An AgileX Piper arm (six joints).
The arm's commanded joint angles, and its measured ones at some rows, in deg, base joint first. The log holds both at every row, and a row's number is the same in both.
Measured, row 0:
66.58, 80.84, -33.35, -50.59, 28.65, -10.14
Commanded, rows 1 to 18:
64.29, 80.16, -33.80, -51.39, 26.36, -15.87
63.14, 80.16, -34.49, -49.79, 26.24, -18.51
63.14, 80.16, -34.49, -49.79, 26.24, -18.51
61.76, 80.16, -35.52, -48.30, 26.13, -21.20
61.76, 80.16, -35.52, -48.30, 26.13, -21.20
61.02, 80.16, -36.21, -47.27, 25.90, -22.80
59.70, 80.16, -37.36, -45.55, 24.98, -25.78
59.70, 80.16, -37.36, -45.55, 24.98, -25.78
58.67, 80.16, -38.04, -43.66, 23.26, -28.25
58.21, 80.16, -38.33, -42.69, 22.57, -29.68
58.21, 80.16, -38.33, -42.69, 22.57, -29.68
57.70, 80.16, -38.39, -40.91, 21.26, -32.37
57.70, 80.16, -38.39, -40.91, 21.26, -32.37
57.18, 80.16, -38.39, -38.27, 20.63, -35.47
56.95, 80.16, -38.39, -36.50, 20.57, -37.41
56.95, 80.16, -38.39, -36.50, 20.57, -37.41
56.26, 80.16, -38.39, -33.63, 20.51, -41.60
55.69, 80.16, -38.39, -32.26, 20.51, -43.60
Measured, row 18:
56.61, 80.96, -37.59, -33.52, 22.52, -39.53
